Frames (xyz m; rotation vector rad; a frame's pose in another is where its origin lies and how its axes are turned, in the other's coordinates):
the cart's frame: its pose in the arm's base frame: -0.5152 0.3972 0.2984 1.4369 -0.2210 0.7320
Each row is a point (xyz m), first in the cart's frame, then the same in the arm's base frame.
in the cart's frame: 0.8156 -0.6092 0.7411
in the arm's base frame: 0.6714 -0.0182 0.3698
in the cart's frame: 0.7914 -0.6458 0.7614
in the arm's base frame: 0.6796 -0.0438 0.3297
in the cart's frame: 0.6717 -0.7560 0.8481
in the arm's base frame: 0.6759 -0.1603 0.1868
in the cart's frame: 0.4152 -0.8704 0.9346
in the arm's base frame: 0.5697 -0.3205 -0.0354
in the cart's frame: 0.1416 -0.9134 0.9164
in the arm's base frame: 0.3795 -0.3898 -0.2253
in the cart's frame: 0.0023 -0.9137 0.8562
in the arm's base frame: 0.2557 -0.3778 -0.3123
